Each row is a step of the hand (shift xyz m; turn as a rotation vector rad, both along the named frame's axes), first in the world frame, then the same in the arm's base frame.
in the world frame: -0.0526 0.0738 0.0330 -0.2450 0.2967 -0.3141
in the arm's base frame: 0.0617 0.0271 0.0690 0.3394 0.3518 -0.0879
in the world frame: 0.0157 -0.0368 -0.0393 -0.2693 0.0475 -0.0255
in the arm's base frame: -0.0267 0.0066 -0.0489 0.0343 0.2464 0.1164
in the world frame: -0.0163 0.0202 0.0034 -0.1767 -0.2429 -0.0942
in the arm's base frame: 0.0179 0.0118 0.0150 -0.2287 0.2108 -0.0485
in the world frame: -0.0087 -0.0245 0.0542 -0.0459 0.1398 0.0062
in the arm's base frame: -0.0358 -0.0172 0.0451 0.1321 0.0311 0.0571
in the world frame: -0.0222 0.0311 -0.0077 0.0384 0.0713 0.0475
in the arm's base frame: 0.0305 0.0218 0.0107 0.0621 -0.0595 0.0376
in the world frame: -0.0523 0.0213 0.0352 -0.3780 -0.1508 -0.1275
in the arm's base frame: 0.0100 0.0281 0.0595 -0.1449 0.3993 0.0385
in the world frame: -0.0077 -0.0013 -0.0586 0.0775 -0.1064 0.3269
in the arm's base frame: 0.0105 0.0348 -0.0466 -0.1672 -0.2194 0.2193
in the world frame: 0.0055 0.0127 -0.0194 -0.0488 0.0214 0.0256
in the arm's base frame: 0.0168 0.0039 -0.0164 0.0124 0.0296 0.0496
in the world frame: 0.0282 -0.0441 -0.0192 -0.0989 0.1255 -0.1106
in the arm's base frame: -0.0372 -0.0136 -0.0392 0.1392 0.1340 -0.0204
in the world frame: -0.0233 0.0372 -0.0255 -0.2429 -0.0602 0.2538
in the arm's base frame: 0.0401 0.0310 -0.0027 -0.1276 0.0946 0.3191
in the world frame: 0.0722 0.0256 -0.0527 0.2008 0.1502 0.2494
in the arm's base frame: 0.0407 -0.0393 -0.0738 0.1073 -0.3020 0.1496
